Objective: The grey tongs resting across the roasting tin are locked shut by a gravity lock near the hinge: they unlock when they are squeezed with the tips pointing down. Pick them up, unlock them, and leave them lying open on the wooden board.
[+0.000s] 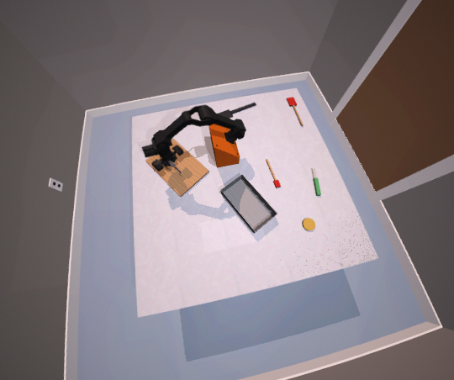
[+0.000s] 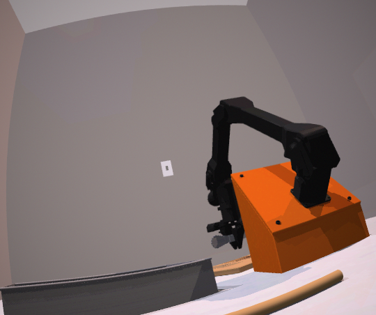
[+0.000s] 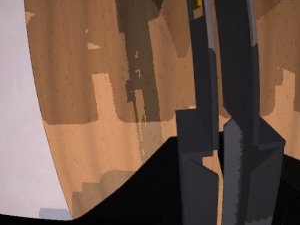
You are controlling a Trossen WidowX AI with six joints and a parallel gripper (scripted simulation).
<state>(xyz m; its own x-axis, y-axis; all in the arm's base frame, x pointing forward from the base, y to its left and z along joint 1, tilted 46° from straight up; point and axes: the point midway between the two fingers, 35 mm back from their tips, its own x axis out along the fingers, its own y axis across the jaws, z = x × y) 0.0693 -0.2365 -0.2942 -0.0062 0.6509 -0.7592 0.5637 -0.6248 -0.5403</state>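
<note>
Right now the wooden board is 10 mm behind my gripper tip, 20 mm to the left of it and 50 mm below it. From my gripper tip the other things lie so: black spatula 380 mm behind, 480 mm to the left, 50 mm below; roasting tin 330 mm ahead, 410 mm to the left, 20 mm below.
</note>
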